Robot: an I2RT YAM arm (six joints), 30 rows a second.
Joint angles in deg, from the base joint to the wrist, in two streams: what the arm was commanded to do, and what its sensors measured. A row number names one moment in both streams.
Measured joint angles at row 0: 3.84, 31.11, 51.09, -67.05, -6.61, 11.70
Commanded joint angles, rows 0 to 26: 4.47, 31.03, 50.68, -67.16, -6.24, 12.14; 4.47, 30.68, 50.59, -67.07, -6.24, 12.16; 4.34, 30.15, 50.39, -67.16, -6.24, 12.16; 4.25, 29.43, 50.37, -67.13, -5.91, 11.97; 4.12, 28.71, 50.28, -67.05, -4.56, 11.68; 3.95, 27.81, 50.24, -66.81, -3.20, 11.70; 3.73, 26.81, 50.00, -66.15, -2.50, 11.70; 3.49, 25.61, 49.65, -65.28, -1.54, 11.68; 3.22, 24.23, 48.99, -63.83, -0.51, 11.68; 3.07, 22.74, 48.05, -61.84, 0.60, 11.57; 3.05, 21.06, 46.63, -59.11, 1.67, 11.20; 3.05, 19.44, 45.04, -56.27, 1.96, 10.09; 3.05, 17.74, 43.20, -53.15, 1.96, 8.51; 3.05, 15.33, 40.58, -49.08, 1.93, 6.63; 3.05, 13.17, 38.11, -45.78, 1.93, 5.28; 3.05, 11.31, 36.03, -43.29, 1.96, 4.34; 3.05, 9.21, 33.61, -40.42, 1.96, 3.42; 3.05, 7.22, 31.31, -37.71, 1.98, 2.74; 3.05, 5.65, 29.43, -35.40, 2.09, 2.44; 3.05, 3.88, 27.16, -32.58, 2.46, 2.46; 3.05, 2.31, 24.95, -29.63, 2.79, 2.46; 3.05, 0.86, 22.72, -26.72, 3.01, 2.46; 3.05, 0.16, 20.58, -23.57, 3.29, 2.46; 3.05, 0.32, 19.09, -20.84, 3.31, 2.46; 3.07, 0.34, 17.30, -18.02, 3.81, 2.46; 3.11, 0.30, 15.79, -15.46, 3.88, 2.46; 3.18, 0.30, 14.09, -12.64, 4.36, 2.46
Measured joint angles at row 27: 3.60, 0.78, 17.30, -15.62, 2.55, 3.79
